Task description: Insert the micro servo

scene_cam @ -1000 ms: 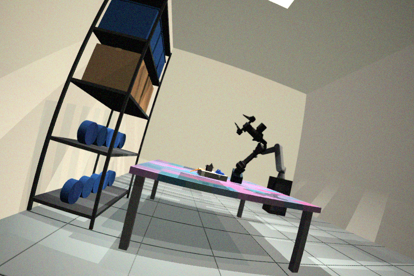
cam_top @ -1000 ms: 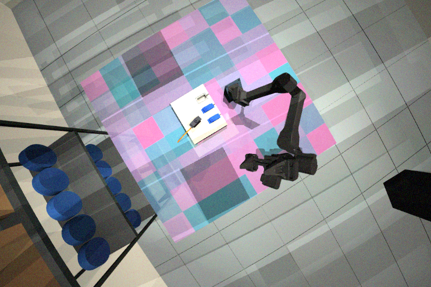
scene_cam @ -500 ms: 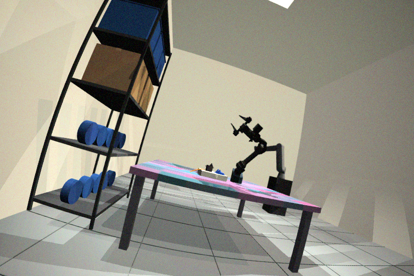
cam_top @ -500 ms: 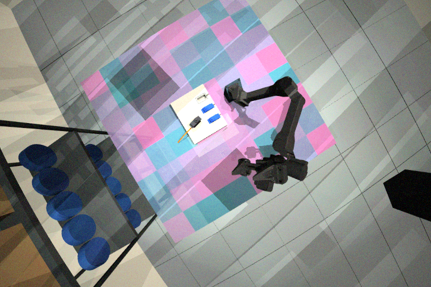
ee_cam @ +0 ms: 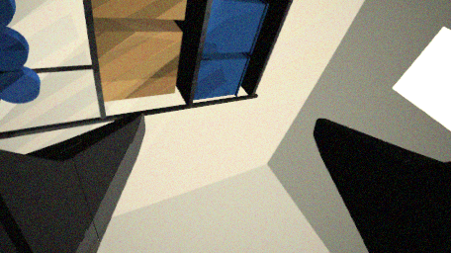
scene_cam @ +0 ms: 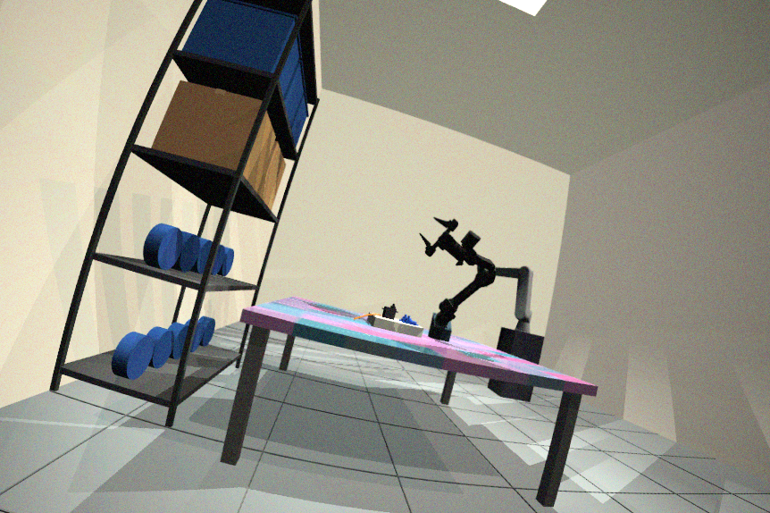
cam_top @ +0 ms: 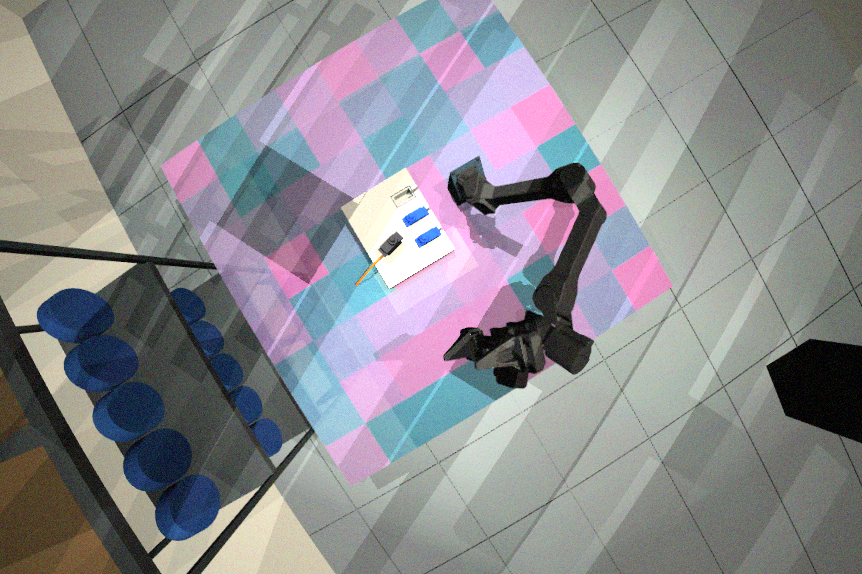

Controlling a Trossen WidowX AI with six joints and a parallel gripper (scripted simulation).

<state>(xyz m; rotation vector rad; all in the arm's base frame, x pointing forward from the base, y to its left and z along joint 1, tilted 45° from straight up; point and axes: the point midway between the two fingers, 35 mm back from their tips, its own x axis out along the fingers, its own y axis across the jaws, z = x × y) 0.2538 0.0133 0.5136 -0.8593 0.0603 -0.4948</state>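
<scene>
Now: the white deck 40 mm ahead of my gripper tip, 340 mm to the right of it and 460 mm below it.
</scene>
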